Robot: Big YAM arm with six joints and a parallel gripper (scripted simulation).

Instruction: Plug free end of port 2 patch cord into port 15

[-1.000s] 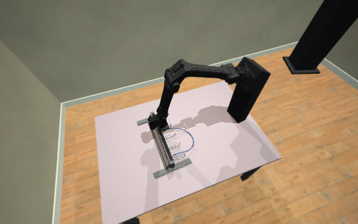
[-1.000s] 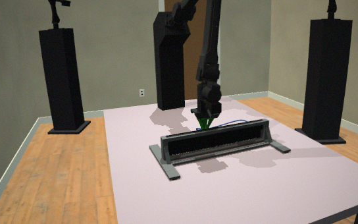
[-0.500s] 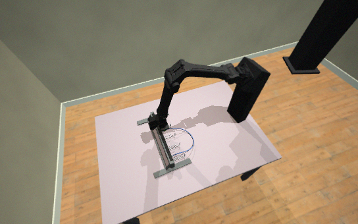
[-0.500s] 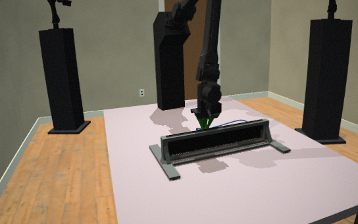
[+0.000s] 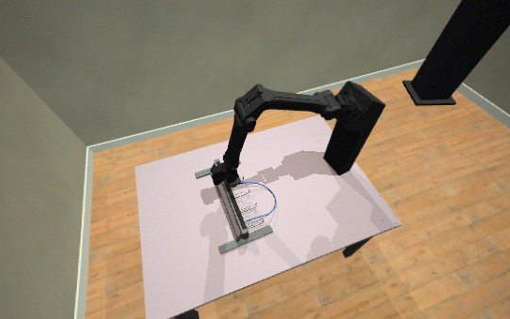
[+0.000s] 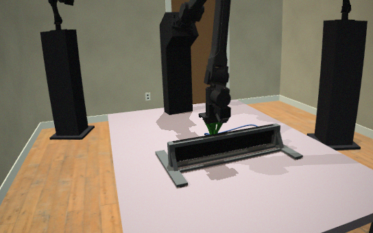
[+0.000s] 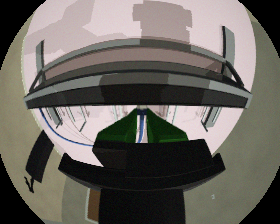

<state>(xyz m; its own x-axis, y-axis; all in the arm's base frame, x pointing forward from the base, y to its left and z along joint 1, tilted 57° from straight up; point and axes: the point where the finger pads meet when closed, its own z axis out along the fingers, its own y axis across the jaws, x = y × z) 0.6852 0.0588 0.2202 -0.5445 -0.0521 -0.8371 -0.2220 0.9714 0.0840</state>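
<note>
The plug is 20 mm ahead of my hand and 10 mm to the left of it.
</note>
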